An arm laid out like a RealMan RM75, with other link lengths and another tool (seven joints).
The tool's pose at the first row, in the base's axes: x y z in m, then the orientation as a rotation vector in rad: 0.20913 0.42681 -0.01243 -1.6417 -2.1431 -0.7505
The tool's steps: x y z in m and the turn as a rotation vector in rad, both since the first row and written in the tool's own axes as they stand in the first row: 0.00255 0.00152 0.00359 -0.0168 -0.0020 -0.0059; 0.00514 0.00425 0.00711 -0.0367 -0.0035 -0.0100; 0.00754 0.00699 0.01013 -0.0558 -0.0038 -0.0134; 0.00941 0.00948 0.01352 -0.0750 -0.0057 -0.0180; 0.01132 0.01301 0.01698 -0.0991 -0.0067 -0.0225; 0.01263 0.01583 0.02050 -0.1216 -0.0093 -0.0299; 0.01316 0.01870 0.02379 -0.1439 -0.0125 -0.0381; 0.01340 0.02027 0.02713 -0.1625 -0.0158 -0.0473; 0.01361 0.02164 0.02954 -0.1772 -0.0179 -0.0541; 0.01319 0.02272 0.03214 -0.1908 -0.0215 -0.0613
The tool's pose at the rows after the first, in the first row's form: 0.21007 0.43123 -0.01358 -1.6459 -2.1496 -0.7710; 0.21215 0.43587 -0.01440 -1.6529 -2.1537 -0.7950; 0.21427 0.44006 -0.01493 -1.6592 -2.1562 -0.8188; 0.21631 0.44402 -0.01610 -1.6655 -2.1609 -0.8422; 0.21935 0.44825 -0.01710 -1.6735 -2.1643 -0.8721; 0.22187 0.45191 -0.01862 -1.6789 -2.1715 -0.9001; 0.22464 0.45483 -0.02039 -1.6838 -2.1799 -0.9279; 0.22625 0.45730 -0.02262 -1.6858 -2.1894 -0.9516; 0.22763 0.45916 -0.02416 -1.6874 -2.1961 -0.9705; 0.22891 0.46058 -0.02626 -1.6892 -2.2043 -0.9874
